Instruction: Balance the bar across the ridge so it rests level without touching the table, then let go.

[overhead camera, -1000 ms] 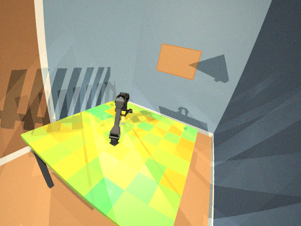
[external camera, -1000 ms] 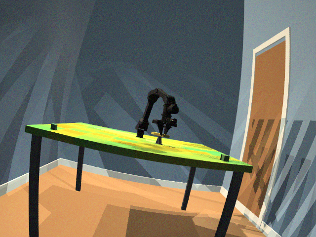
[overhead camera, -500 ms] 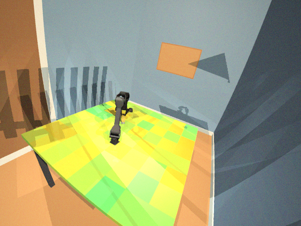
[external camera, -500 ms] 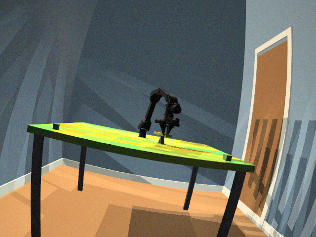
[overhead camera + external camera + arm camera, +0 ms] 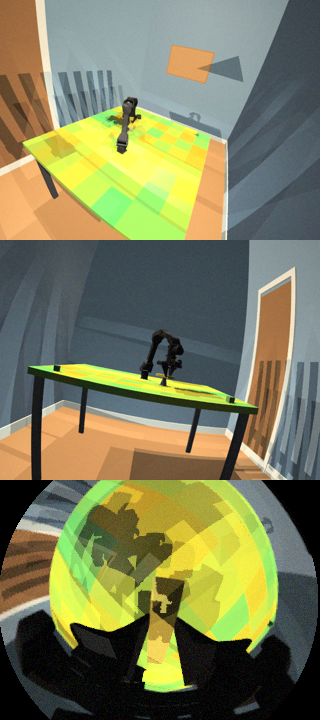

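Now: the bar 20 mm behind my gripper tip and 20 mm to the right of it.
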